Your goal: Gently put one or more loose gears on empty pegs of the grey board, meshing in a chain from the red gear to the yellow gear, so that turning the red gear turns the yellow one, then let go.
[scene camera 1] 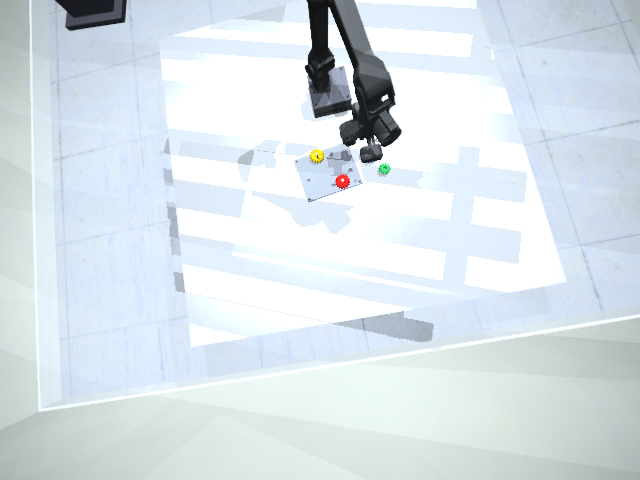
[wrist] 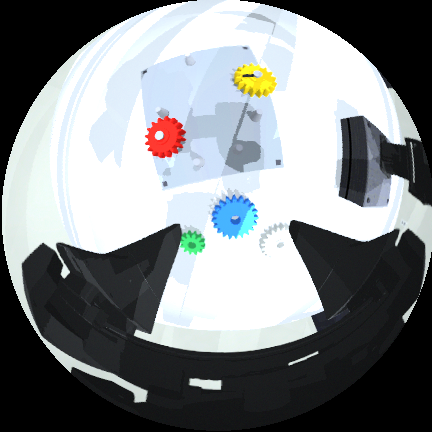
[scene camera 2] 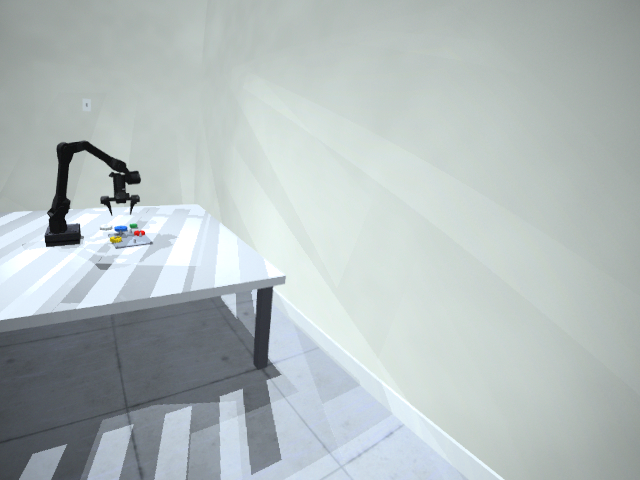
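Pixels of known places: gripper, between the fingertips: [scene camera 1: 364, 146] [wrist: 236, 227] [scene camera 2: 121, 215]; arm's base, origin of its link: [scene camera 1: 321, 84] [wrist: 385, 157] [scene camera 2: 58, 230].
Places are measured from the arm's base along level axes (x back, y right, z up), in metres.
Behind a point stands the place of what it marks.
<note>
The grey board [scene camera 1: 323, 188] {z -0.048, x -0.378, y 0.014 m} [scene camera 2: 143, 240] {z -0.048, x -0.381, y 0.039 m} [wrist: 200, 90] {z -0.048, x -0.321, y 0.010 m} lies flat on the table. The red gear [scene camera 1: 342, 181] {z -0.026, x -0.365, y -0.057 m} [scene camera 2: 139, 233] {z -0.037, x -0.360, y -0.039 m} [wrist: 167, 142] {z -0.033, x -0.351, y -0.066 m} and the yellow gear [scene camera 1: 316, 156] {z -0.031, x -0.261, y 0.033 m} [scene camera 2: 115, 239] {z -0.034, x -0.255, y 0.051 m} [wrist: 257, 86] {z -0.033, x -0.252, y 0.015 m} sit apart on its pegs; several other pegs are empty. Beside the board, the green gear [scene camera 1: 384, 168] {z -0.050, x -0.315, y -0.212 m} [scene camera 2: 133, 225] {z -0.041, x -0.323, y -0.197 m} [wrist: 199, 240] {z -0.041, x -0.309, y -0.202 m}, the larger blue gear [scene camera 2: 120, 228] {z -0.039, x -0.261, y -0.140 m} [wrist: 227, 207] {z -0.039, x -0.273, y -0.144 m} and the white gear [scene camera 2: 105, 227] {z -0.040, x -0.183, y -0.169 m} [wrist: 270, 243] {z -0.041, x -0.198, y -0.197 m} lie loose. The white one is washed out; the arm hides blue and white in scene camera 1. My gripper [scene camera 2: 121, 214] {z 0.032, x -0.270, y -0.134 m} [wrist: 236, 227] {z 0.032, x -0.270, y -0.134 m} is open and empty, above the loose gears.
The arm's base [scene camera 1: 333, 98] {z 0.002, x -0.063, y -0.040 m} [scene camera 2: 63, 235] {z -0.009, x -0.031, y 0.044 m} [wrist: 366, 162] {z -0.001, x -0.083, y -0.039 m} stands on the table near the board, on the white gear's side. Bright stripes and shadows cross the table [scene camera 2: 180, 297] {z -0.075, x -0.510, y 0.582 m} and the board. A wall [scene camera 2: 413, 206] rises beyond one table side.
</note>
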